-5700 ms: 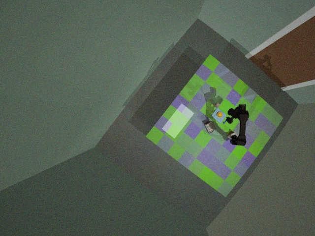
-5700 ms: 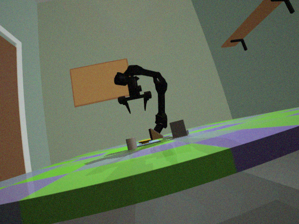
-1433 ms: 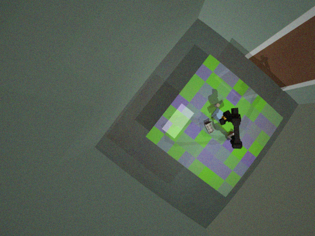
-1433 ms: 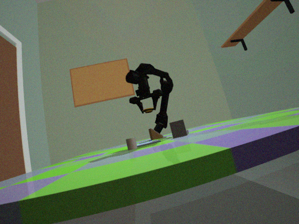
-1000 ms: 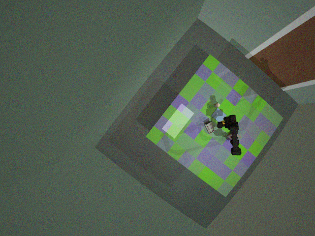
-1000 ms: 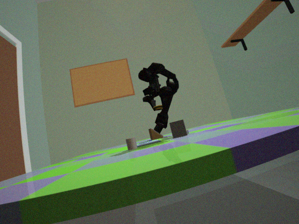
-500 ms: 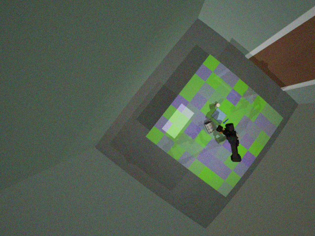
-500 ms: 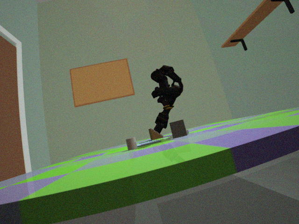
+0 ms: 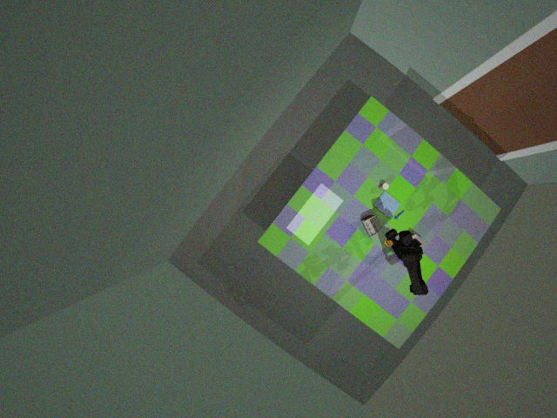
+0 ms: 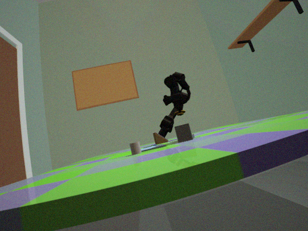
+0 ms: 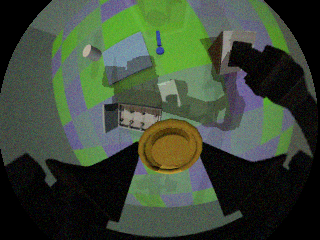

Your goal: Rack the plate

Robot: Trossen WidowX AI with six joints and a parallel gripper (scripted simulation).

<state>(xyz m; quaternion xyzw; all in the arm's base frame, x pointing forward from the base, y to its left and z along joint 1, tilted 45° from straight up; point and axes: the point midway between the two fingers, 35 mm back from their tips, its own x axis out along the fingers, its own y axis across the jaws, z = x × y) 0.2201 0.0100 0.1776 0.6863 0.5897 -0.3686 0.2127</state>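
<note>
Now: the dish rack 130 mm below my gripper tip, 90 mm ahead of it and 20 mm to the right of it. Also, from my gripper tip: plate (10 mm above); then blue spoon (210 mm to the right, 150 mm below, 20 mm behind); then beige cylinder (290 mm to the right, 200 mm ahead, 130 mm below).
</note>
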